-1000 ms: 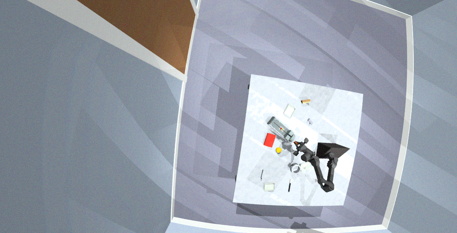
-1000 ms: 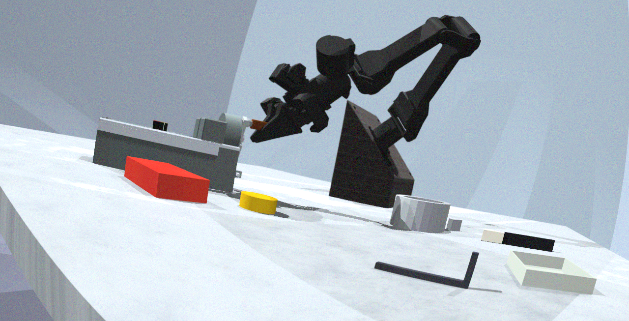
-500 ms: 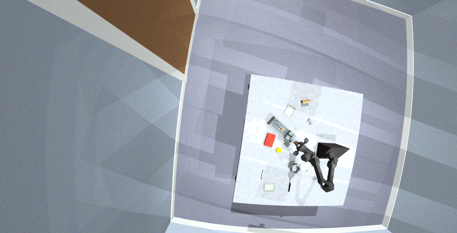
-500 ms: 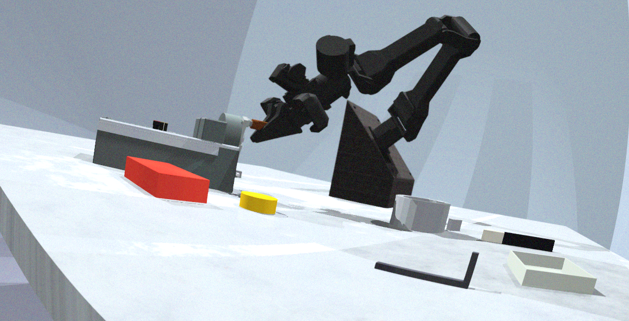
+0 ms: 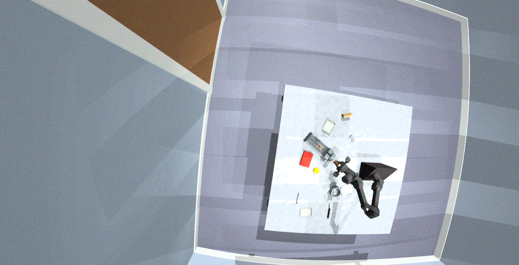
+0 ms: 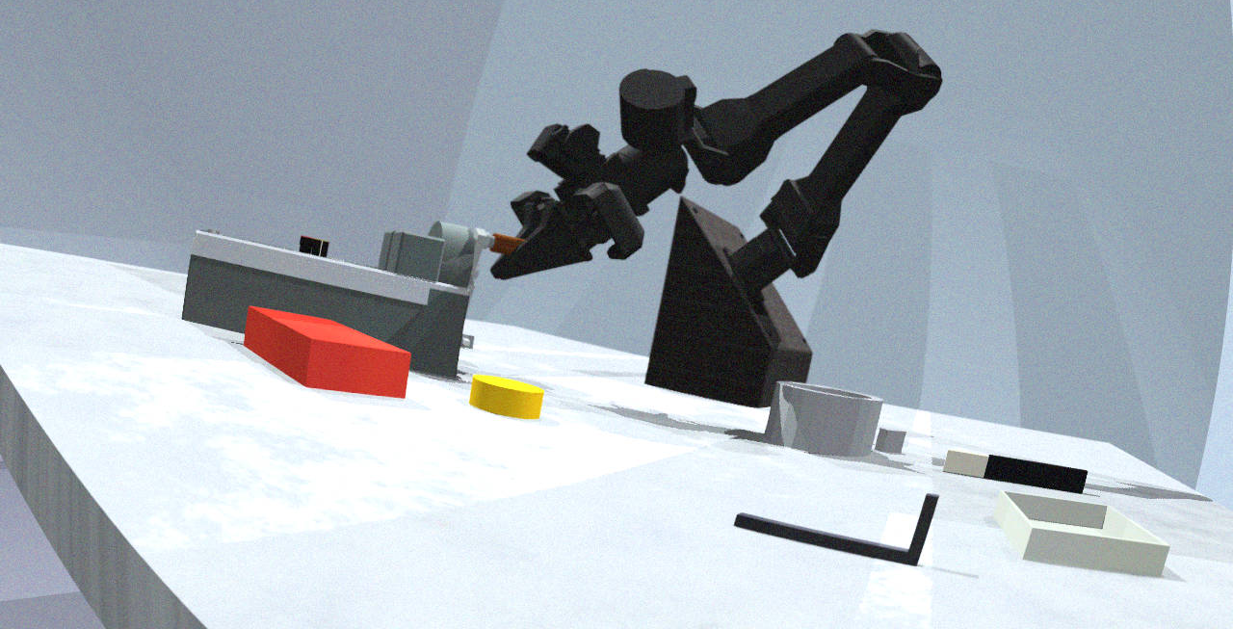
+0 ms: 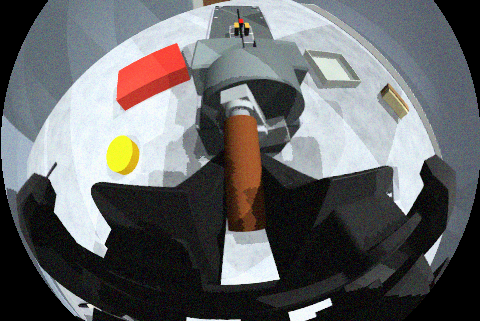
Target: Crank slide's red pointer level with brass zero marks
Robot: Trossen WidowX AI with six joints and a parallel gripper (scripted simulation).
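Now: gripper tip 1 cm past the brown handle, 1 cm to the right of it and 3 cm below it. Also, from my gripper tip: yellow disc (9 cm ahead, 12 cm to the left, 8 cm below); then red pointer (16 cm ahead, 9 cm to the right, 1 cm below); then black L-shaped bar (19 cm ahead, 42 cm to the left, 8 cm below).
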